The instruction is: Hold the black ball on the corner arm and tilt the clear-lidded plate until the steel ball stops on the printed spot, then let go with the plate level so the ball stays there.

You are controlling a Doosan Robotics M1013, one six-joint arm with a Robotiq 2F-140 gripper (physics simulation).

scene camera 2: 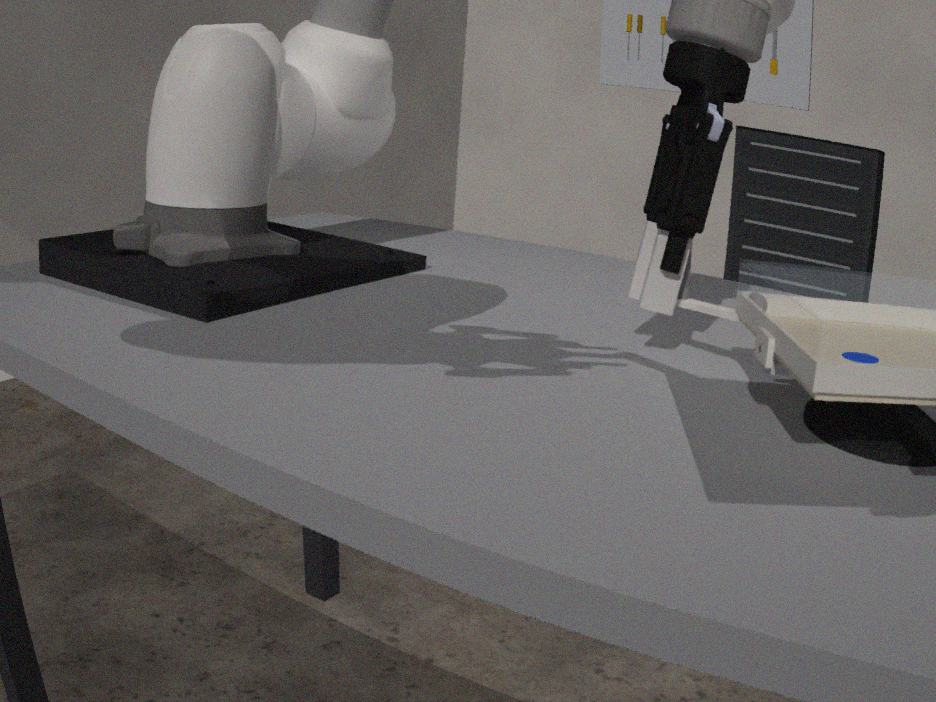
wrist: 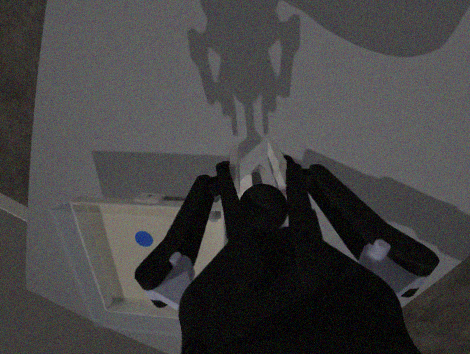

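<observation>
The pale, clear-lidded plate (scene camera 2: 839,381) (wrist: 125,260) is at the right in the scene view and lower left in the wrist view. Its blue printed spot (scene camera 2: 860,357) (wrist: 144,238) is uncovered. A small grey round thing, apparently the steel ball (scene camera 2: 754,303) (wrist: 215,215), is at the plate corner nearest the corner arm (scene camera 2: 708,307). My gripper (scene camera 2: 657,296) (wrist: 253,152) points down over that arm, its pale fingertips low and close together. It is shut on the black ball (wrist: 263,206), which sits between the fingers near the palm and is hidden in the scene view.
The robot's base stands on a black slab (scene camera 2: 355,268) at the back left of the grey table (scene camera 2: 453,453). A dark slotted panel (scene camera 2: 805,204) stands behind the plate. A black round base (scene camera 2: 861,434) is under the plate. The table's curved edge runs along the front.
</observation>
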